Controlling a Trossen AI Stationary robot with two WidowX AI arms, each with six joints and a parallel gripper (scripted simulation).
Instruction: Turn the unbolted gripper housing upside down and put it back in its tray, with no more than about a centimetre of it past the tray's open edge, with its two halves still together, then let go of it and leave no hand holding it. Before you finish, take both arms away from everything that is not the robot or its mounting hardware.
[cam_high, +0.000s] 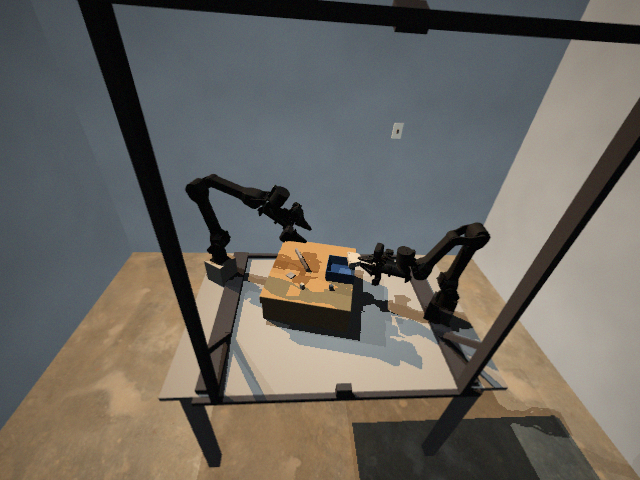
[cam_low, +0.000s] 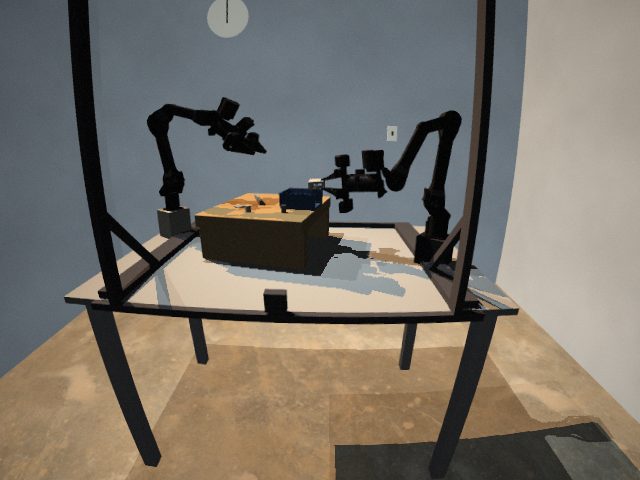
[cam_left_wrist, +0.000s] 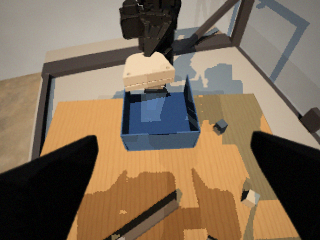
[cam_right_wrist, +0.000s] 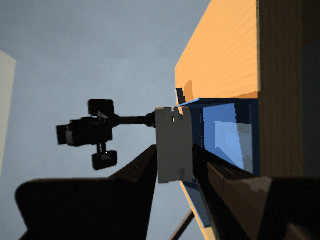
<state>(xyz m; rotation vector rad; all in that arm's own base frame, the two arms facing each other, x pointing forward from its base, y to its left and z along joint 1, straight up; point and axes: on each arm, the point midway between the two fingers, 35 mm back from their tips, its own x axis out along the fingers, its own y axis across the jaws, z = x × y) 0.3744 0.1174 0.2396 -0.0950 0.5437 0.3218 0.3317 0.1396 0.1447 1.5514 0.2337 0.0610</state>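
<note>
Right now my right hand is 10 mm short of the white gripper housing and 50 mm to the right of it. Also, from my right hand: grey rod: 30 mm ahead, 280 mm to the left, 70 mm below; wooden block: 10 mm behind, 220 mm to the left, 140 mm below; gripper housing half: 10 mm ahead, 50 mm to the left, 10 mm below.
</note>
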